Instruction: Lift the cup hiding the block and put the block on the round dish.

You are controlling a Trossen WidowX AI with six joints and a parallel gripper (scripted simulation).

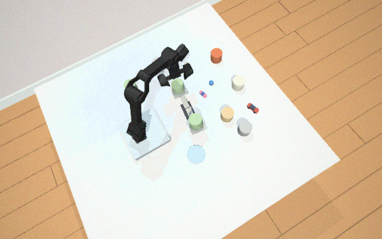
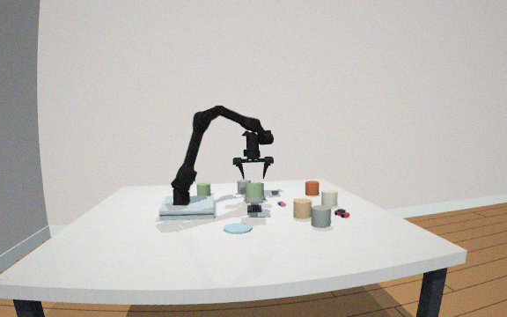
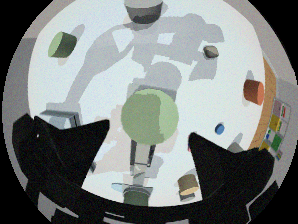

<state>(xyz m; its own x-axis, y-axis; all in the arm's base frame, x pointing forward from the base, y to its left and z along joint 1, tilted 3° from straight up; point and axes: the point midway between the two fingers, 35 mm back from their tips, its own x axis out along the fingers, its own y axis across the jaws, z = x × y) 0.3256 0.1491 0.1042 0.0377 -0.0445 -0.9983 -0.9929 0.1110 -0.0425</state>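
Now: the mint-green block 70 mm below my gripper tip. The rest, counted from my gripper tip: pink and blue eraser: 110 mm ahead, 100 mm below, 90 mm to the right; balance beam: 140 mm to the right, 70 mm below, 10 mm behind; small balance: 140 mm to the right, 90 mm below, 10 mm behind.
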